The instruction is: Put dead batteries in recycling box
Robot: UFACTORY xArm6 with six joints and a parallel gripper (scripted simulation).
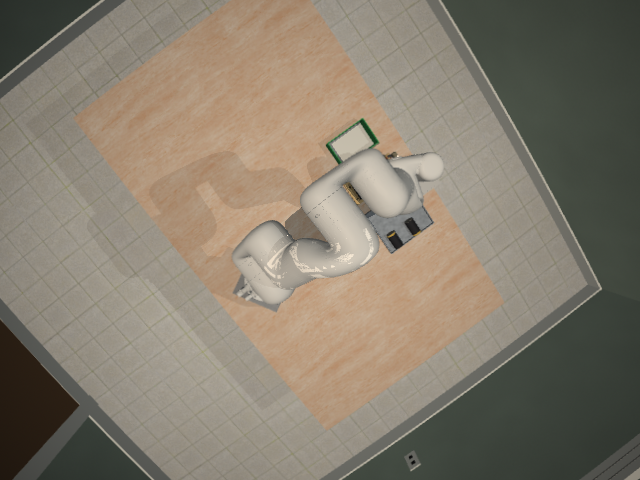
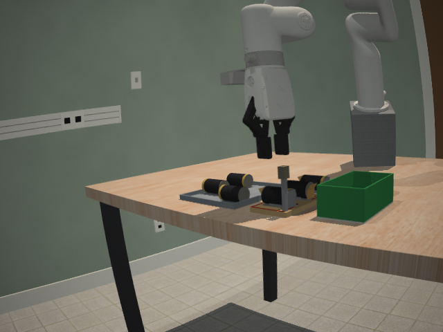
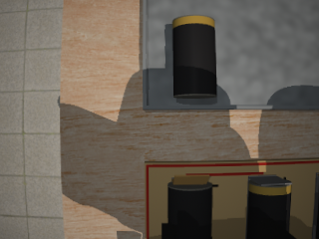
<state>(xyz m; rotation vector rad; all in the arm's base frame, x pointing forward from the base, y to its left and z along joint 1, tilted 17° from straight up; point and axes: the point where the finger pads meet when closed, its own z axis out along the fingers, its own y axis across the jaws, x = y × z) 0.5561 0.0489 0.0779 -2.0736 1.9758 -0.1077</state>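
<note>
My hand is 170 mm to the left of the grey tray, 120 mm above it and 50 mm past it. From my hand the other things lie so: green recycling box 160 mm to the left, 110 mm below, 70 mm behind.
</note>
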